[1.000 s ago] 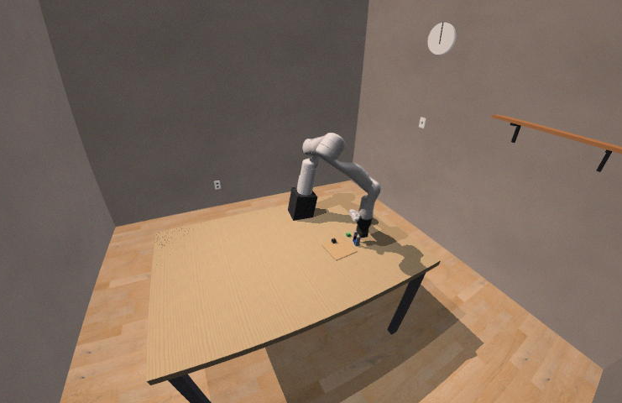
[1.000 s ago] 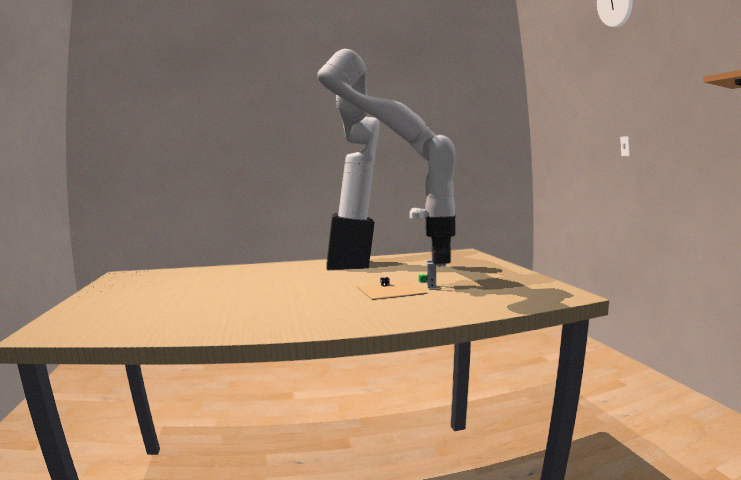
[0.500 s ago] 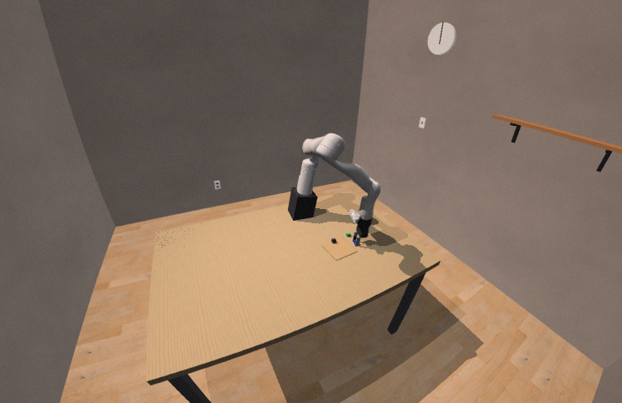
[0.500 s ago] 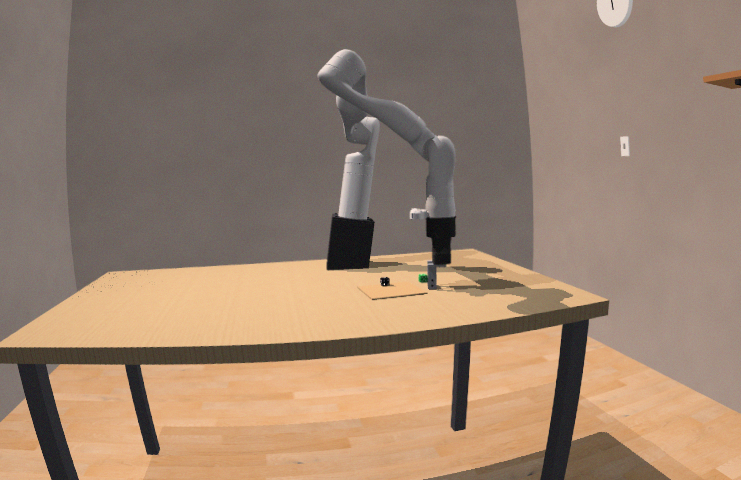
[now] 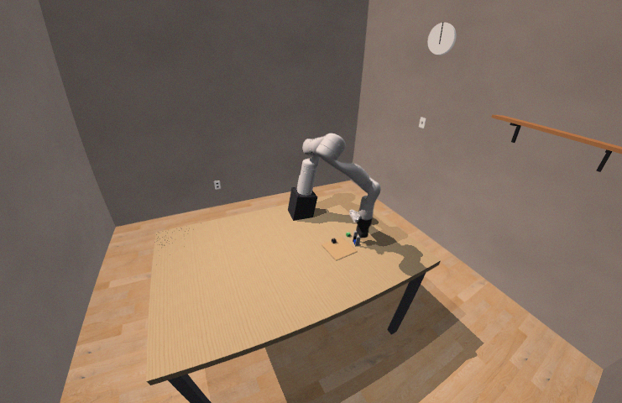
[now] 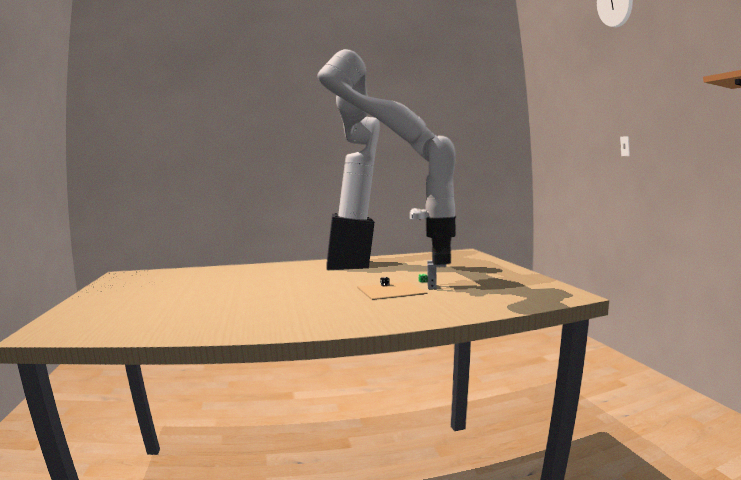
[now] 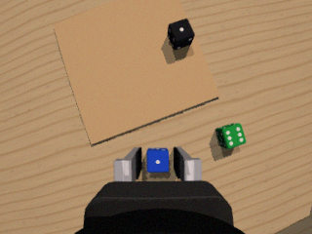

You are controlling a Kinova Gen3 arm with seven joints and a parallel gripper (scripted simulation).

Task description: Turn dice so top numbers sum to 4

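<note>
Right now the blue die is 1 cm below my hand. Round my hand: black die 10 cm to the right, 7 cm behind; tan mat 11 cm to the right, 2 cm below, 2 cm behind; green die 7 cm behind, 1 cm to the left, 1 cm below.
</note>
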